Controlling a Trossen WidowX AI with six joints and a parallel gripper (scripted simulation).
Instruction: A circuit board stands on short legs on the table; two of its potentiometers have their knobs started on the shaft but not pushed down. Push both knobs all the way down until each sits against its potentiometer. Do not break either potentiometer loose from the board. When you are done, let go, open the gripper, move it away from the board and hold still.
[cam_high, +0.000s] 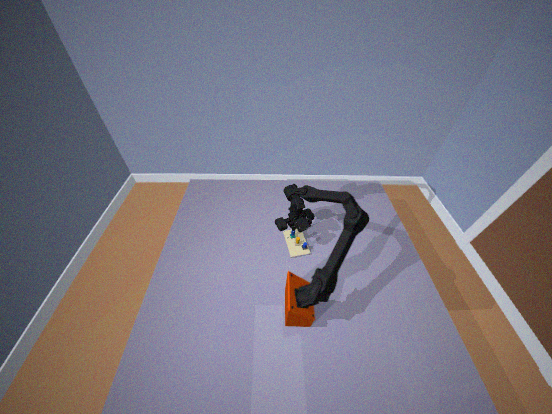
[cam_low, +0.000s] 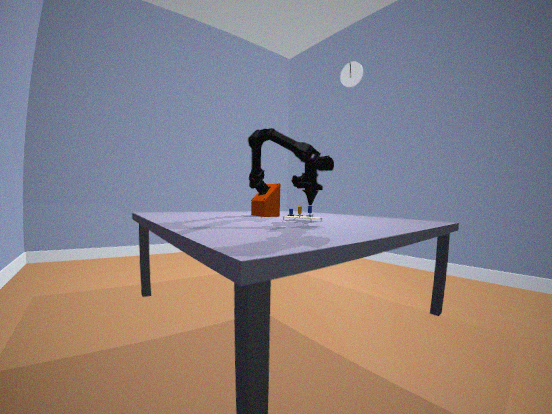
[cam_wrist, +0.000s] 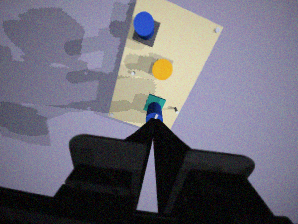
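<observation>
Now: the blue knob 2 cm below my gripper tip. The rest, counted from my gripper tip: yellow knob 5 cm behind, 3 cm below, 2 cm to the right.
</observation>
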